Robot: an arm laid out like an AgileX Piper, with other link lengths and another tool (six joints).
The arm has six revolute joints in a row. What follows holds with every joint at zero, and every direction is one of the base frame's. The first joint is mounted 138.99 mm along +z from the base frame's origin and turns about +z. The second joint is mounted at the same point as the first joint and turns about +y. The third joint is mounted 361.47 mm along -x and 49.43 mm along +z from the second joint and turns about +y. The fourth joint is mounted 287.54 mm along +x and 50.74 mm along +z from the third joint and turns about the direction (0.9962, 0, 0.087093). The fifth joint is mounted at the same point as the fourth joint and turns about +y. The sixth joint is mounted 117.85 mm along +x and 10.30 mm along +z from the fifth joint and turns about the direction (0.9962, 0, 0.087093). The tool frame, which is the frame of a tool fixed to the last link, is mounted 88.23 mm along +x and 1.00 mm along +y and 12.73 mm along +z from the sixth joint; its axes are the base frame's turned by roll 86.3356, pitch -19.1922 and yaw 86.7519 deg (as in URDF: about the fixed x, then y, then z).
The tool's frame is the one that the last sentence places.
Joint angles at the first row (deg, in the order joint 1, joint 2, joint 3, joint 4, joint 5, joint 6):
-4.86, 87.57, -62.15, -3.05, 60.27, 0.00
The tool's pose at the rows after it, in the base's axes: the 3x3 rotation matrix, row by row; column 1 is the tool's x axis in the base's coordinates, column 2 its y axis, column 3 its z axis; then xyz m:
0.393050, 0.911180, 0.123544; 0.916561, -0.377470, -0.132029; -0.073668, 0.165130, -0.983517; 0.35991, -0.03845, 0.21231
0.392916, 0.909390, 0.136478; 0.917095, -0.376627, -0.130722; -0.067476, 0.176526, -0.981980; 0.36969, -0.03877, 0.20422
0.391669, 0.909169, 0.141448; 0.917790, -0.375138, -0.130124; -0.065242, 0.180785, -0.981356; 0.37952, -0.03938, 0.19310
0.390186, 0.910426, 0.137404; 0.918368, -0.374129, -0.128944; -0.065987, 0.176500, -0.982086; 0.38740, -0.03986, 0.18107
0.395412, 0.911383, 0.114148; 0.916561, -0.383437, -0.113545; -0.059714, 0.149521, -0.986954; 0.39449, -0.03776, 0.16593
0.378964, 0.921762, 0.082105; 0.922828, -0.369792, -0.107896; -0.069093, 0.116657, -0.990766; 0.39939, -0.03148, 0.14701
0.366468, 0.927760, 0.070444; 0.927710, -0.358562, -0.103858; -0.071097, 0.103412, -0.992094; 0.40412, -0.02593, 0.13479
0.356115, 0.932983, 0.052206; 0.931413, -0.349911, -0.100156; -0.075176, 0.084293, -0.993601; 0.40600, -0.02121, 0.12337
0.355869, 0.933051, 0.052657; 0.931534, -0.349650, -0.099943; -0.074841, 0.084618, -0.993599; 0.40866, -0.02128, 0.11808
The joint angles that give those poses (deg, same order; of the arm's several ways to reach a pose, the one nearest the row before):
-4.86, 89.23, -62.28, -2.89, 58.89, 0.00
-4.86, 90.73, -62.28, -2.79, 56.65, 0.00
-4.86, 92.66, -62.28, -2.79, 54.44, 0.00
-4.86, 94.65, -62.31, -2.79, 52.72, 0.00
-4.86, 97.28, -62.76, -1.86, 51.93, 0.00
-3.95, 100.14, -62.87, -1.77, 51.14, 0.00
-3.18, 102.02, -62.98, -1.63, 50.13, 0.00
-2.56, 103.67, -62.98, -1.49, 49.60, 0.00
-2.56, 104.45, -62.97, -1.49, 48.79, 0.00

